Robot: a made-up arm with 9 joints.
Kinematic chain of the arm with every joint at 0, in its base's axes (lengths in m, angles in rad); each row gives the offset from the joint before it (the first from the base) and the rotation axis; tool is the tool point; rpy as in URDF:
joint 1: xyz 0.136 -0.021 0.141 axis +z
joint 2: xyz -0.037 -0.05 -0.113 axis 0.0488 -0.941 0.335
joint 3: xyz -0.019 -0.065 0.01 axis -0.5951 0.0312 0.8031
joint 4: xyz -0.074 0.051 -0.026 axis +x
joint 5: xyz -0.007 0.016 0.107 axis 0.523 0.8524 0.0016
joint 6: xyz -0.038 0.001 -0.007 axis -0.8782 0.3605 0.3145
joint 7: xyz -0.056 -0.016 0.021 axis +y
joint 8: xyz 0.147 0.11 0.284 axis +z
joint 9: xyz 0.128 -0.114 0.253 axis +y
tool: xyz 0.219 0.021 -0.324 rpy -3.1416 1.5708 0
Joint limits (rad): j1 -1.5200..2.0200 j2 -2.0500..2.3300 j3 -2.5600..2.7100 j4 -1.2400..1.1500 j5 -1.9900..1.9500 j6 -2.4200..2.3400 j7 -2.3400..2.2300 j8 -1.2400..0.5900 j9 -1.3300..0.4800
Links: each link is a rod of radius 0.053 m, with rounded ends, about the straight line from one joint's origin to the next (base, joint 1, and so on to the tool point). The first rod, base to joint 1, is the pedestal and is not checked.
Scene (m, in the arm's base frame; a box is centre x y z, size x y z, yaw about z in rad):
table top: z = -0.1
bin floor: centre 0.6 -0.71 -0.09 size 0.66 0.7 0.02 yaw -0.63
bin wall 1: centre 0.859 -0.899 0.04 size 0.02 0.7 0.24 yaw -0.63
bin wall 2: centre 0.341 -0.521 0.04 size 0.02 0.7 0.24 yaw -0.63
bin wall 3: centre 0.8 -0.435 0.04 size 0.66 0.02 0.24 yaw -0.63
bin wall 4: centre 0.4 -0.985 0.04 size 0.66 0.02 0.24 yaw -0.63
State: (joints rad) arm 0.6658 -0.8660 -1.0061 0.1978 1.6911 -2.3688 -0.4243 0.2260 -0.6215
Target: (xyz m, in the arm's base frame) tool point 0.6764 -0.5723 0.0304
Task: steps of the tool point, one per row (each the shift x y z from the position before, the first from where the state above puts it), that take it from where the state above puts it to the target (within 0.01 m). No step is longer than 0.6 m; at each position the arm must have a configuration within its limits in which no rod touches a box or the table.
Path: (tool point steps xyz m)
1: 0.1267 -0.5188 -0.0950
2: 0.5062 -0.2664 -0.0758
3: 0.5510 0.2154 -0.0306
4: 0.0000 0.0000 -0.2931

